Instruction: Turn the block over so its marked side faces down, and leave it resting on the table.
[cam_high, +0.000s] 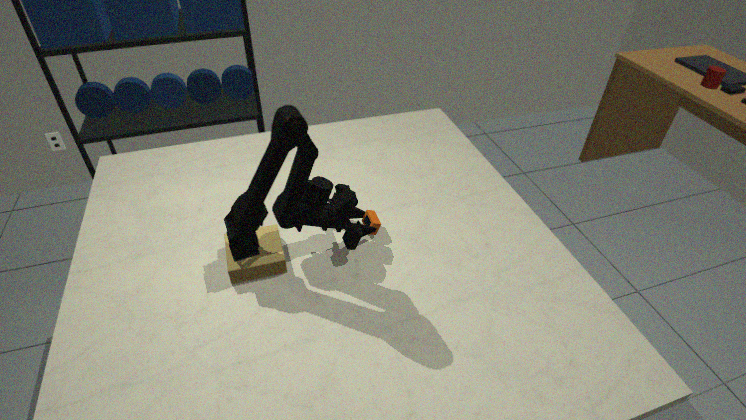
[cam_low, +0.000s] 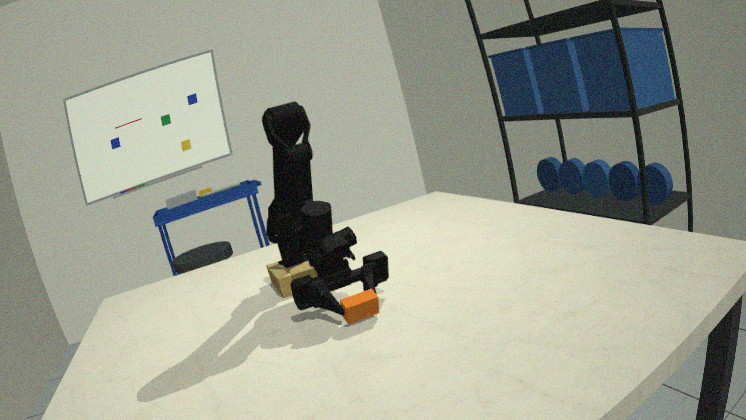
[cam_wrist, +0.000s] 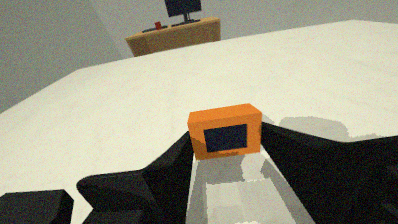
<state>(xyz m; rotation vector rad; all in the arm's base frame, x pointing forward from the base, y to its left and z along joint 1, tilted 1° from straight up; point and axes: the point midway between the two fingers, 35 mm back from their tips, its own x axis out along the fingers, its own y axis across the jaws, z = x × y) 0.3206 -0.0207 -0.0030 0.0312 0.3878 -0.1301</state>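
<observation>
Now: gripper tip 1 cm past the block.
</observation>
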